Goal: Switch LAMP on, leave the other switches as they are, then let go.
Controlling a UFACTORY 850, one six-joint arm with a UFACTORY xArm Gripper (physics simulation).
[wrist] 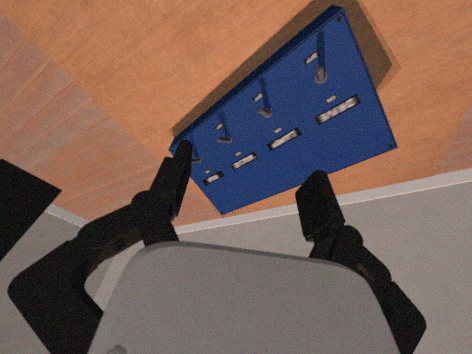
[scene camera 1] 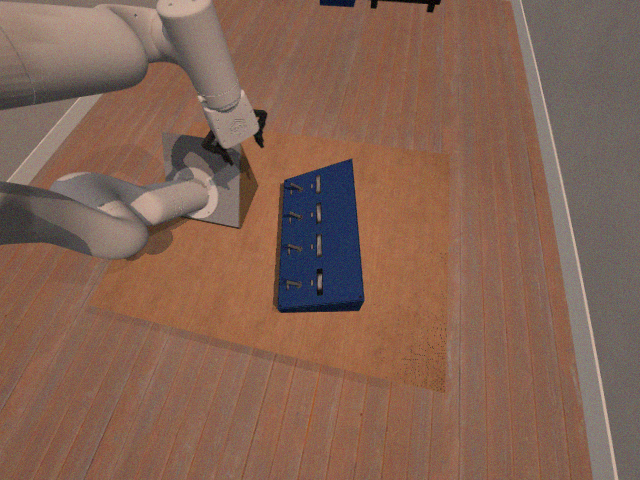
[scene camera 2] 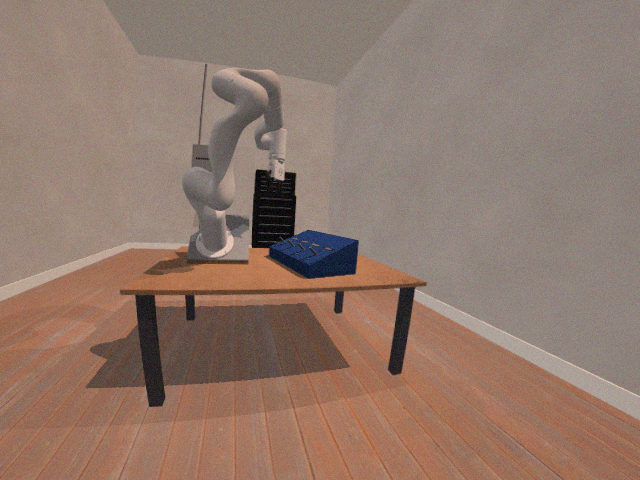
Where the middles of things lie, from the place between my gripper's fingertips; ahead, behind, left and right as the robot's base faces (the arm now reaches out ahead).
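There is the blue switch panel [scene camera 1: 327, 266], and it is 29 cm below my hand. The panel is also 20 cm ahead of my hand, and 4 cm to the right of it.
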